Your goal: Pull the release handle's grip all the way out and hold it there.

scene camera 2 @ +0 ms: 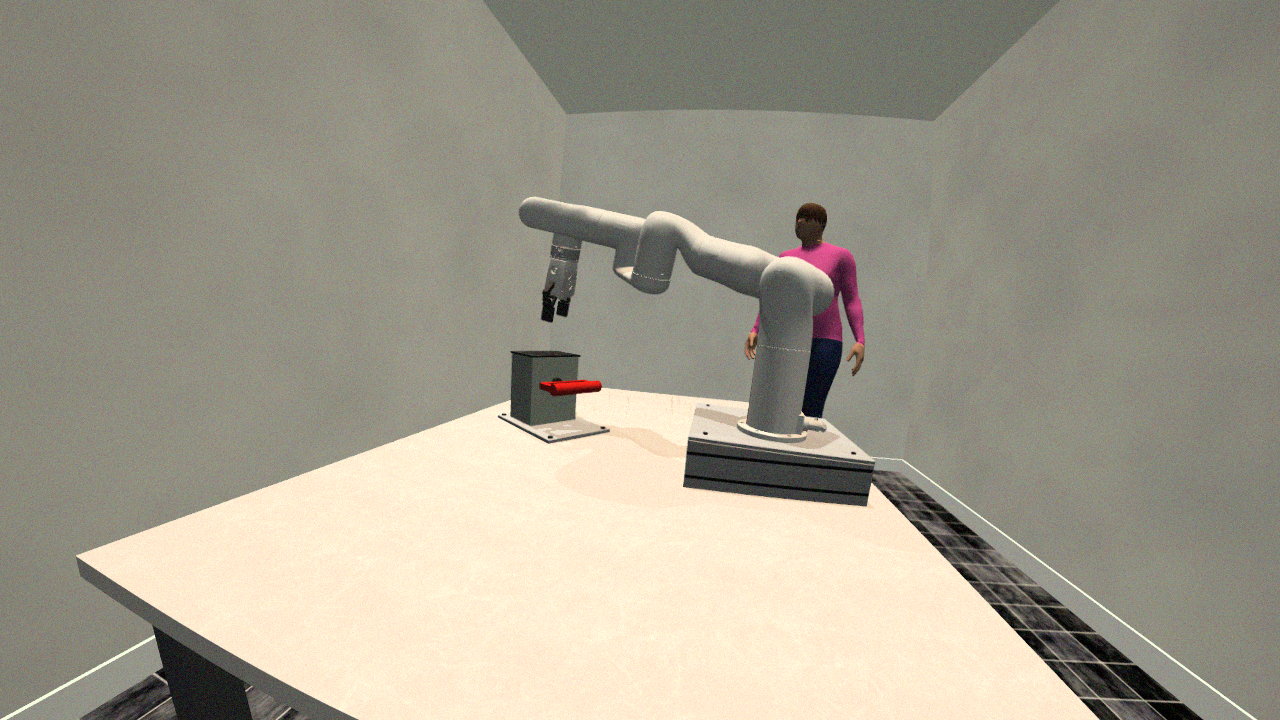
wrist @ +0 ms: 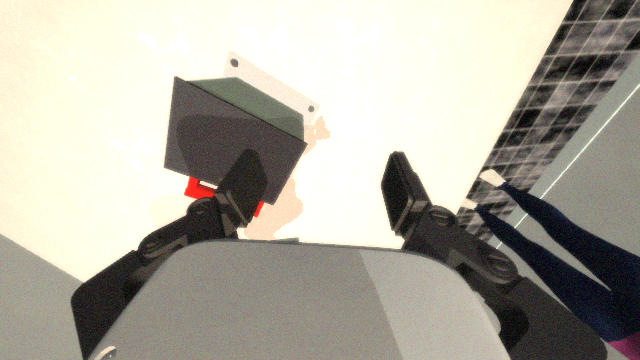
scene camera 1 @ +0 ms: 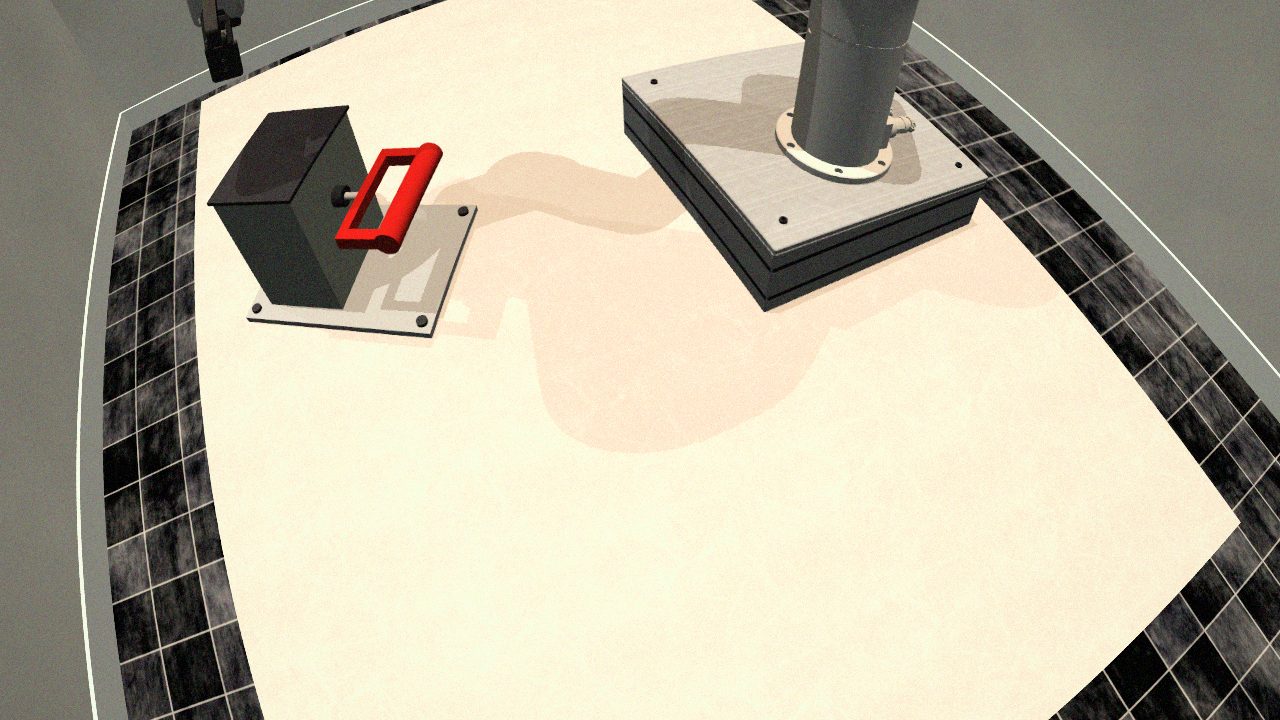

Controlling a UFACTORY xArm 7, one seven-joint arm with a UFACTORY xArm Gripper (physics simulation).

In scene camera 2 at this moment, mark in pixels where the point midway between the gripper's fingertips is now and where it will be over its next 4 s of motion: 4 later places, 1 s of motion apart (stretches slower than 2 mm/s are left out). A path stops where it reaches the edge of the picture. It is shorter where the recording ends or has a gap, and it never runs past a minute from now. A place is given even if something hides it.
The gripper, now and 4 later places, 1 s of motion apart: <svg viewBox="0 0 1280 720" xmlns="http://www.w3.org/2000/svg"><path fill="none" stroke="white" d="M554 318L553 337L538 338L569 333L559 319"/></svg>
